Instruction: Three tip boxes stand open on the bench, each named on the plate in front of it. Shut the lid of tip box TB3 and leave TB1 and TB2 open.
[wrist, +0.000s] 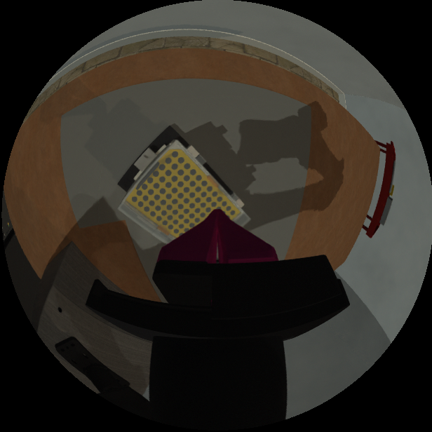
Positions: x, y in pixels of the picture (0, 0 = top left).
Labels:
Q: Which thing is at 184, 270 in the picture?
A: My gripper.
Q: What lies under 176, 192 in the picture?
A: A clear lid.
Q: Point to a grey mat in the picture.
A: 257, 141

